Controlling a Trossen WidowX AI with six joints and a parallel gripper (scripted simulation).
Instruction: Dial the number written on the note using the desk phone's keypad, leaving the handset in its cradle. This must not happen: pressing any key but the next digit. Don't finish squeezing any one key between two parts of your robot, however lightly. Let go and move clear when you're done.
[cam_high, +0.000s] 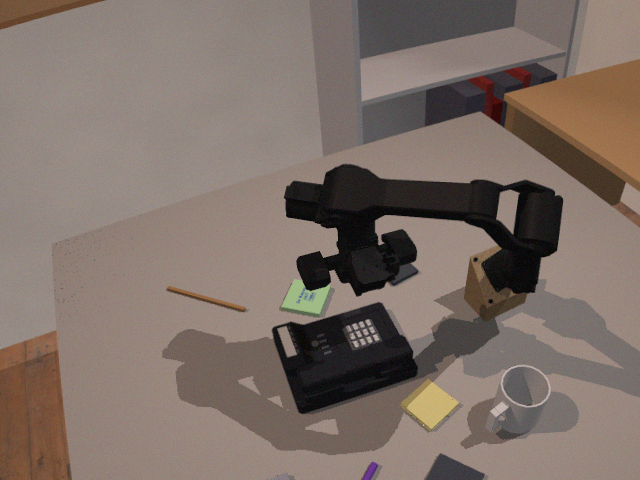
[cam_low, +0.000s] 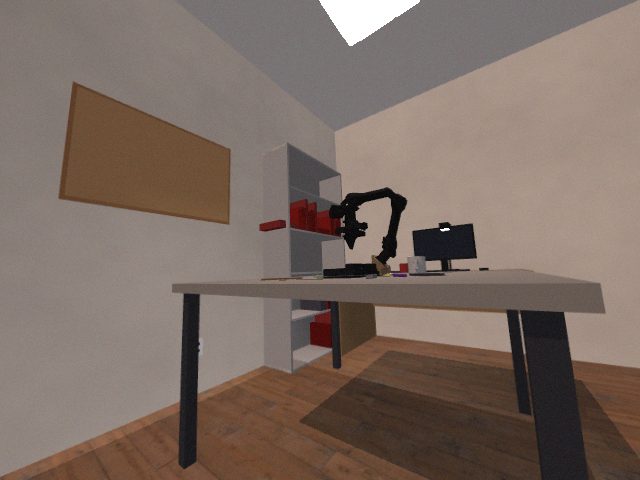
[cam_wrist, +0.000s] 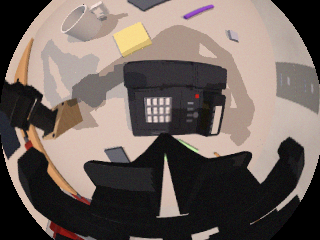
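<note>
The desk phone lies 5 cm ahead of my hand, 1 cm to the left of it and 15 cm below it. The rest, counted from my hand: handset 5 cm ahead, 6 cm to the left, 12 cm below; green note 3 cm ahead, 15 cm to the right, 16 cm below; white mug 12 cm behind, 28 cm to the left, 13 cm below.
</note>
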